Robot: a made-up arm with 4 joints.
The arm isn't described. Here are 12 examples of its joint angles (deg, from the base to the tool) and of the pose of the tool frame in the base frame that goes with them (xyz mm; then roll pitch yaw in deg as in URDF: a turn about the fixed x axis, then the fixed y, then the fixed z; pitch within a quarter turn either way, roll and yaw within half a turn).
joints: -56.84 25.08 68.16 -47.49
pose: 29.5 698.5 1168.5 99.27 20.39 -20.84
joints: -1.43 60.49 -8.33 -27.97
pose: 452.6 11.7 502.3 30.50 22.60 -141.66
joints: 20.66 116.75 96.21 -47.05
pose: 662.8 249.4 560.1 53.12 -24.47 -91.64
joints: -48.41 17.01 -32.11 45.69
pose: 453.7 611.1 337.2 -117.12 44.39 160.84
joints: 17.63 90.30 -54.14 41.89
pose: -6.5 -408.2 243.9 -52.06 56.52 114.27
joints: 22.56 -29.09 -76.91 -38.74
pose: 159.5 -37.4 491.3 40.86 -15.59 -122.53
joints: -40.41 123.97 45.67 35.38
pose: 670.7 -50.7 147.1 -83.18 42.65 149.75
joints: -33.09 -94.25 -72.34 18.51
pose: 175.8 562.2 276.1 -16.47 47.81 -66.49
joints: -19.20 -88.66 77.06 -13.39
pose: -837.3 -31.4 364.3 13.77 14.60 86.88
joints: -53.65 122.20 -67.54 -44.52
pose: -196.0 255.1 394.9 15.18 -32.72 93.14
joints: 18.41 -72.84 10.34 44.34
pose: -580.2 237.5 -3.7 -86.69 23.89 -38.95
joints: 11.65 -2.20 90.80 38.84
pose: -526.2 675.4 -32.0 -61.35 30.52 -16.47
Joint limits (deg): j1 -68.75..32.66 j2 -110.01..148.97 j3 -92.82..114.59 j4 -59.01..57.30
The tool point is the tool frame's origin. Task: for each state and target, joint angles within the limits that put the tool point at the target. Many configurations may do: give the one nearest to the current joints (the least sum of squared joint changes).
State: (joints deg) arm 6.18 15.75 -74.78 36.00
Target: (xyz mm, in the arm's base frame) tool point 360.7 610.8 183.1
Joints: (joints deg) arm -28.87 3.30 -32.09 57.30
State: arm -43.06 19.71 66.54 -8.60
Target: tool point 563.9 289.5 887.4
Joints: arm -68.37 59.93 29.28 -37.14
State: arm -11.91 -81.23 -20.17 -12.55
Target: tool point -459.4 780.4 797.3
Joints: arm -60.69 -69.32 16.19 -4.70
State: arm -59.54 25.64 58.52 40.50
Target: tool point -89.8 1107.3 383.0
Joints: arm -24.71 8.87 65.84 51.21
